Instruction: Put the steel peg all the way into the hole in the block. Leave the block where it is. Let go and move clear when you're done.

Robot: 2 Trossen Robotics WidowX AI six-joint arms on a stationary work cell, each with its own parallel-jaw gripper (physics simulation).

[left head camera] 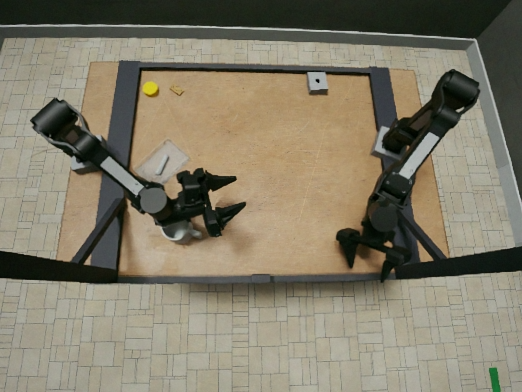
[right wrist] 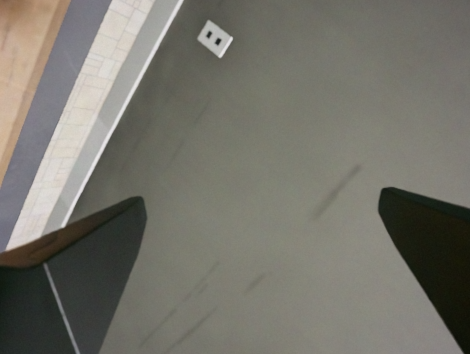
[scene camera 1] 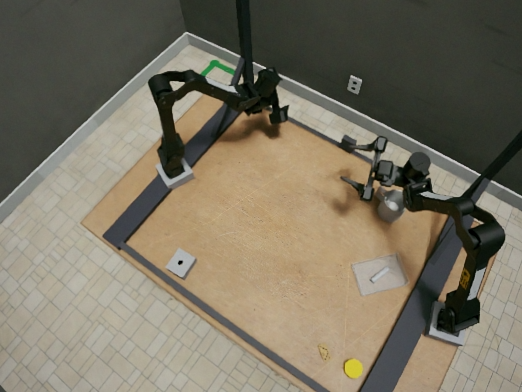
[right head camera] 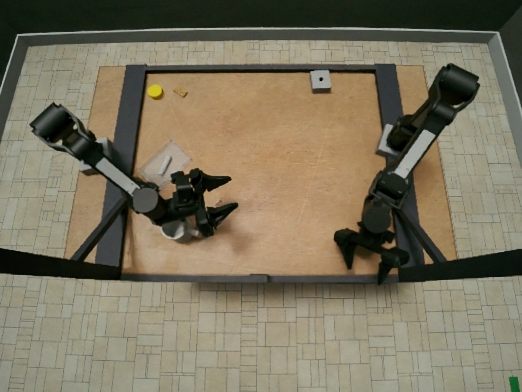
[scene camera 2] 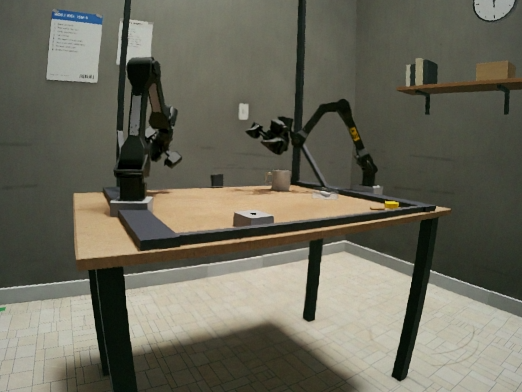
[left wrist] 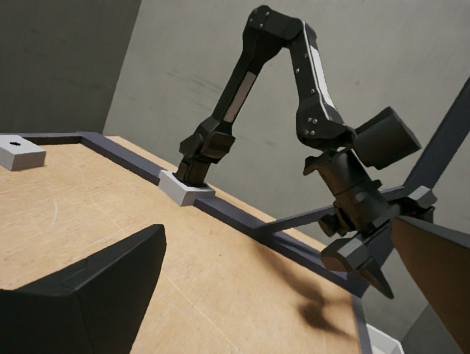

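Seen in the pictures: left gripper, fingertip midpoint: (left head camera: 240,190) (scene camera 1: 344,161) (right head camera: 234,190) (scene camera 2: 253,136) (left wrist: 276,231); right gripper, fingertip midpoint: (left head camera: 366,274) (right wrist: 262,203) (scene camera 1: 285,92) (right head camera: 363,276); left arm's base at its link origin: (scene camera 1: 449,322) (scene camera 2: 368,185); right arm's base at its link origin: (left head camera: 392,143) (scene camera 1: 173,168) (right head camera: 397,141) (scene camera 2: 132,199) (left wrist: 189,180).
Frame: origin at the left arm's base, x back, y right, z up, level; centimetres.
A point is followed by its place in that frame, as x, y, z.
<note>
The steel peg (left head camera: 162,165) {-22.0, 9.1, -2.6} (right head camera: 165,165) {-22.1, 8.9, -2.6} (scene camera 1: 379,275) {-22.1, 7.9, -2.4} lies on its side in a shallow clear tray (left head camera: 176,151) {-27.0, 4.6, -4.0} (right head camera: 178,151) {-26.9, 4.3, -3.9} (scene camera 1: 362,286) {-26.0, 3.3, -4.0} at the left of the table. The grey block (left head camera: 317,88) {-79.4, -6.5, -1.0} (right head camera: 321,86) {-79.8, -6.6, -0.9} (scene camera 1: 176,266) {-81.2, -11.2, -0.9} (scene camera 2: 254,219) {-83.4, -12.8, -1.3} (left wrist: 25,159) {-78.9, -6.1, -2.2} sits at the far right, near the back rail, its dark round hole facing up. My left gripper (left head camera: 240,191) {-42.8, 29.7, 18.3} (right head camera: 234,191) {-42.8, 29.7, 18.3} (scene camera 1: 343,161) {-42.8, 29.7, 18.3} (left wrist: 276,231) {-42.8, 29.7, 18.3} is open and empty, above the table to the right of the tray. My right gripper (left head camera: 367,274) {-69.8, 57.3, 9.0} (right head camera: 364,275) {-69.8, 57.3, 9.0} (right wrist: 262,203) {-69.8, 57.3, 9.0} is open and empty near the front right corner, far from peg and block.
A grey mug (left head camera: 177,233) {-22.5, 31.6, -3.4} (right head camera: 176,232) {-21.9, 31.4, -3.4} (scene camera 1: 390,207) {-23.6, 32.2, -3.3} (scene camera 2: 281,181) {-26.3, 28.2, 0.0} stands close to the left gripper. A yellow disc (left head camera: 150,89) {-22.7, -19.8, -2.3} (right head camera: 155,91) {-22.8, -20.0, -2.3} (scene camera 1: 353,368) {-22.7, -20.5, -2.3} and a small tan piece (left head camera: 176,90) {-31.2, -18.2, -3.4} (right head camera: 180,92) {-31.3, -18.2, -3.4} (scene camera 1: 324,352) {-31.4, -19.0, -3.4} lie at the back left. Dark rails frame the table.
</note>
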